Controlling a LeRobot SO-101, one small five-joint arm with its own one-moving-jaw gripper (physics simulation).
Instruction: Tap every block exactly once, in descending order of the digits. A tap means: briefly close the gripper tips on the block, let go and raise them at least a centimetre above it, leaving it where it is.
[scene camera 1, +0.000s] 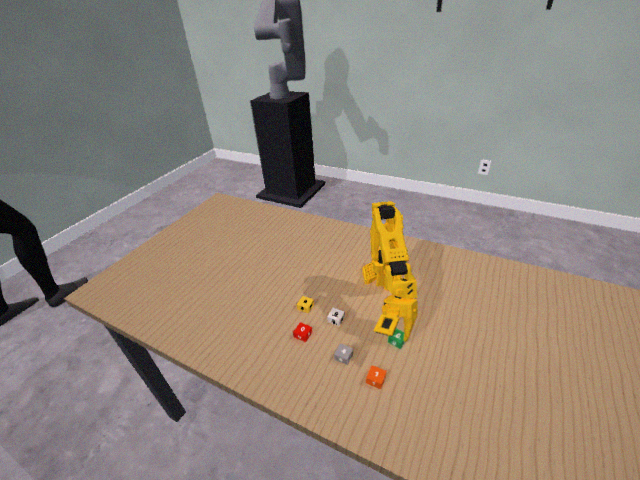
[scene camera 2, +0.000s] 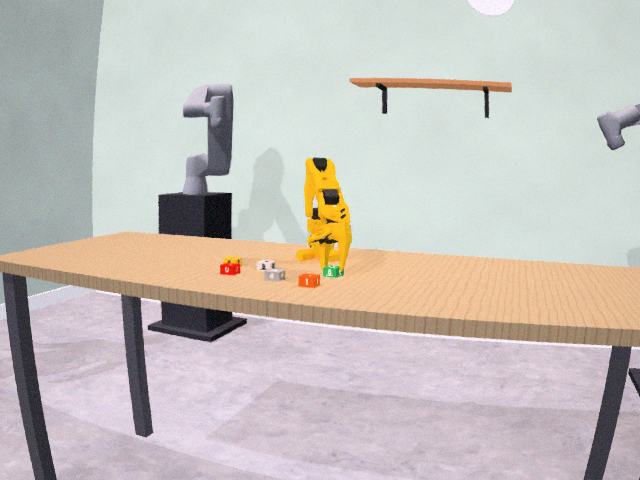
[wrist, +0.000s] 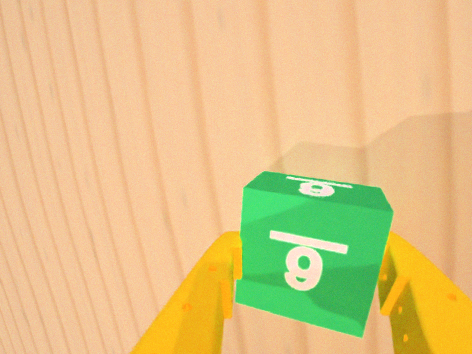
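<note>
A green block (scene camera 1: 395, 339) (scene camera 2: 331, 272) (wrist: 310, 220) marked with an underlined 6 stands on the table. My gripper (scene camera 1: 393, 335) (scene camera 2: 333, 269) (wrist: 313, 239) is down at it, with one jaw pressed on each of its two sides; the block sits slightly turned between them. An orange block (scene camera 1: 375, 377) (scene camera 2: 309, 280) shows a 1, a grey block (scene camera 1: 343, 353) (scene camera 2: 274, 274) a 4, and a red block (scene camera 1: 302, 332) (scene camera 2: 230, 269) a 0. A white block (scene camera 1: 336, 316) (scene camera 2: 265, 265) and a yellow block (scene camera 1: 305, 304) (scene camera 2: 232, 260) have digits too small to read.
The wooden table (scene camera 1: 206, 248) (scene camera 2: 465, 289) carries the arm and blocks. The orange and grey blocks lie nearer its front edge than the green one; the white, red and yellow blocks lie to the left. A grey robot arm on a black pedestal (scene camera 1: 284, 149) (scene camera 2: 193, 217) stands behind the table.
</note>
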